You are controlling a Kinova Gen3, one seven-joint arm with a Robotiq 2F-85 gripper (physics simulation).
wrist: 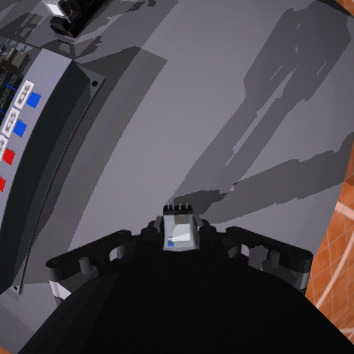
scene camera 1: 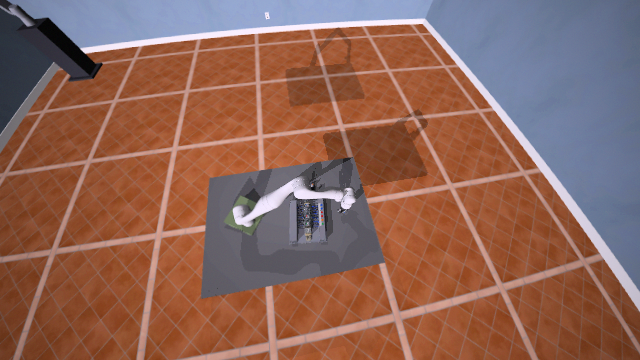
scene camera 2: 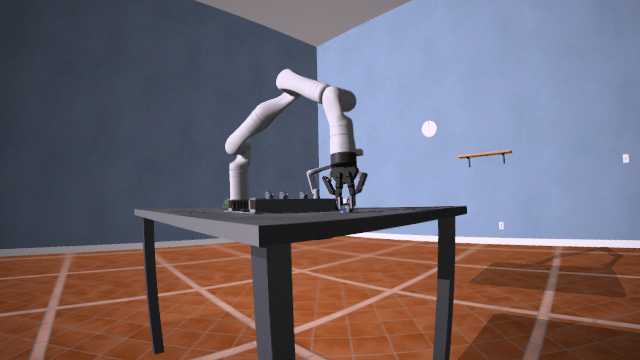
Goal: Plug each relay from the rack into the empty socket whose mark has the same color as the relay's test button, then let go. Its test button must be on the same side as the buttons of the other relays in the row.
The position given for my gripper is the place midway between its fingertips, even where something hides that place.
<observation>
I see my gripper [scene camera 2: 346,209].
My gripper also shows in the wrist view [wrist: 177,224].
</observation>
